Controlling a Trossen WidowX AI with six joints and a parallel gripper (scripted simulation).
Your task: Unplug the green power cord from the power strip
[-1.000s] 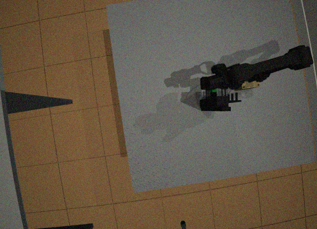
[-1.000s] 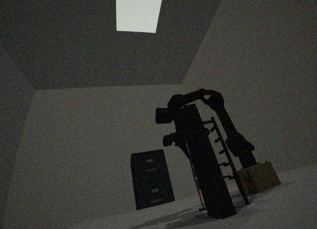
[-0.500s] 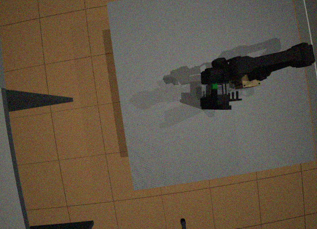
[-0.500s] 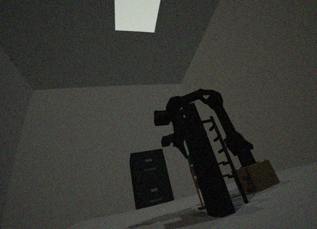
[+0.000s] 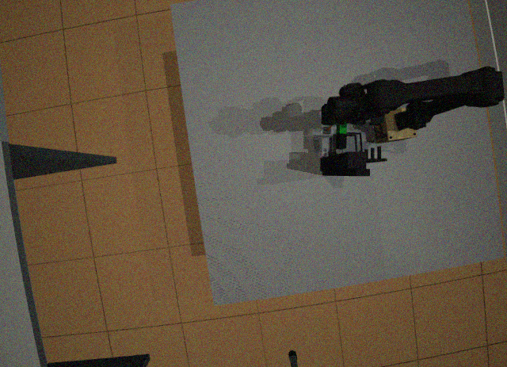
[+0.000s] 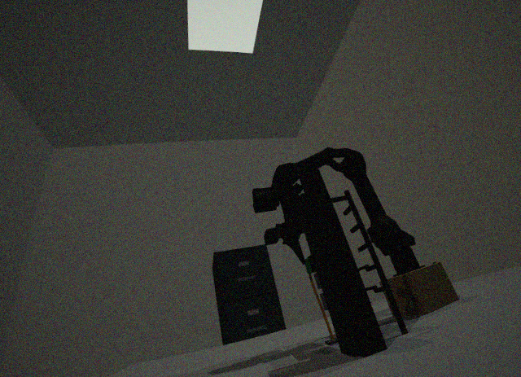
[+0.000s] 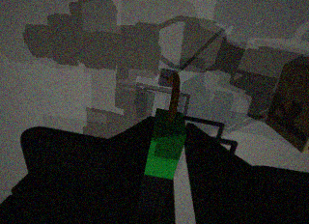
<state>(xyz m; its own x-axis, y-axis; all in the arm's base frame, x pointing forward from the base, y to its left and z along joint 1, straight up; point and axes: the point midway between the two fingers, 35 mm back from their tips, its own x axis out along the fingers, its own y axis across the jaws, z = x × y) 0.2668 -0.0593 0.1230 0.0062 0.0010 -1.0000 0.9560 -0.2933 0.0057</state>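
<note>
Right now my gripper tip is 10 mm short of the green plug and 40 mm to the right of it.
</note>
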